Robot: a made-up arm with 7 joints.
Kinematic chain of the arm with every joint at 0, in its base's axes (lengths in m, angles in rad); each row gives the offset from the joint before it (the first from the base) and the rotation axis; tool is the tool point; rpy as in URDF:
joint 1: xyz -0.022 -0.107 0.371 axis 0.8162 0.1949 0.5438
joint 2: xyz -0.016 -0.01 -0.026 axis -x
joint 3: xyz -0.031 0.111 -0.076 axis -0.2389 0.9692 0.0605
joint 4: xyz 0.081 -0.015 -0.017 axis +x
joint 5: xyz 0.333 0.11 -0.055 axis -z
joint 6: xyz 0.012 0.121 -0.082 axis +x
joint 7: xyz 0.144 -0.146 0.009 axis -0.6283 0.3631 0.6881
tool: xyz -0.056 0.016 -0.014 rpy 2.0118 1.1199 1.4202
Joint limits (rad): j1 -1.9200..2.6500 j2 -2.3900..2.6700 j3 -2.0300..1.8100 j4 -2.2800..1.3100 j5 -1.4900..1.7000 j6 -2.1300..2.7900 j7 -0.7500..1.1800
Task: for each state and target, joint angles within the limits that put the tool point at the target. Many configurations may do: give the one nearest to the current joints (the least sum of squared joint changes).
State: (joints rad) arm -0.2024 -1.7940 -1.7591 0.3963 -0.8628 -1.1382 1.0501
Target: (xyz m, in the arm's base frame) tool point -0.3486 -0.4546 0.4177
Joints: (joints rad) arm -0.2161 -1.8116 -1.8631 0.3803 -0.7074 -1.1432 1.1105
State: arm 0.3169 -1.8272 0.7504 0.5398 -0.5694 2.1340 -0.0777
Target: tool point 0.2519 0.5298 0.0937
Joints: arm -0.4155 -0.9929 0.9198 0.2655 0.0409 2.1452 -0.0275
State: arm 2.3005 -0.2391 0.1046 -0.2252 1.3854 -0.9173 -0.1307
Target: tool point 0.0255 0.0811 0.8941
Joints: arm 2.4721 -0.4199 0.1599 -0.1996 1.0163 -1.4056 -0.1566
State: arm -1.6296 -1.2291 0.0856 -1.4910 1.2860 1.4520 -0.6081
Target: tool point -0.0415 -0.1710 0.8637
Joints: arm -1.9200 -0.9380 -0.6233 -1.8658 1.3877 1.5483 -0.6386
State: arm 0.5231 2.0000 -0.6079 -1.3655 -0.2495 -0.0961 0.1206
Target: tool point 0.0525 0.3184 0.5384
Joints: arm 1.2622 2.0520 -1.2163 -0.8908 -0.3215 -0.0675 -0.1187
